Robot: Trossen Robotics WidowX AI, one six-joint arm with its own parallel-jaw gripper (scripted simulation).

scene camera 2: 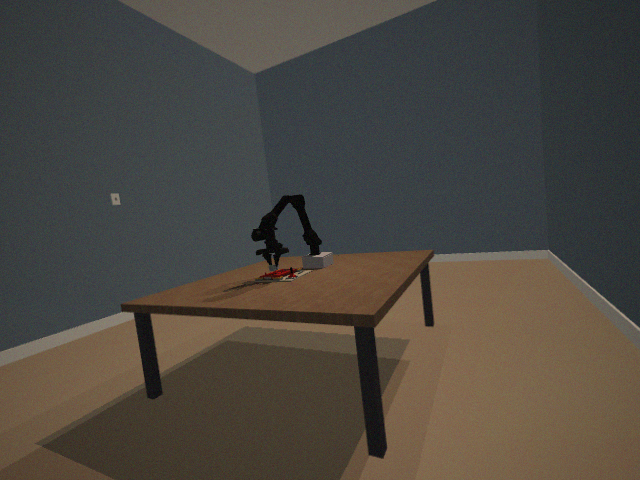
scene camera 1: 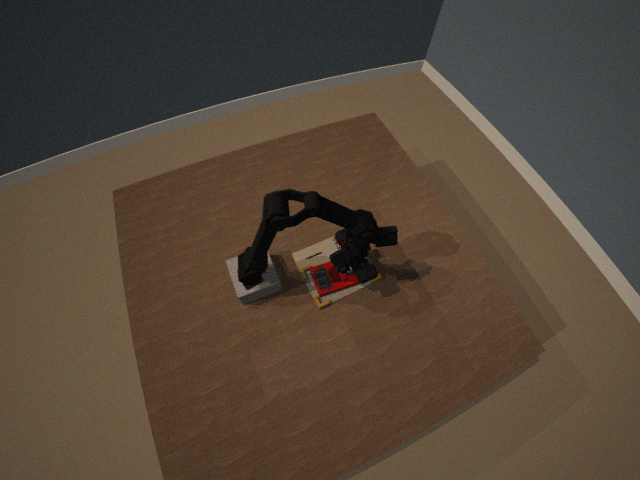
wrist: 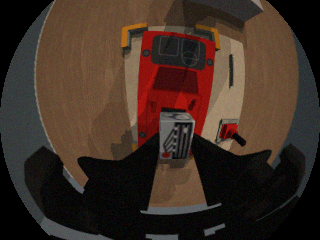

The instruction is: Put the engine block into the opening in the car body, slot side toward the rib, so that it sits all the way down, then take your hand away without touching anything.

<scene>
The gripper [scene camera 1: 352,264] holds a grey engine block [wrist: 176,129]. Further things: a red car body [wrist: 176,70].
The gripper is seen too in the wrist view [wrist: 175,136].
</scene>
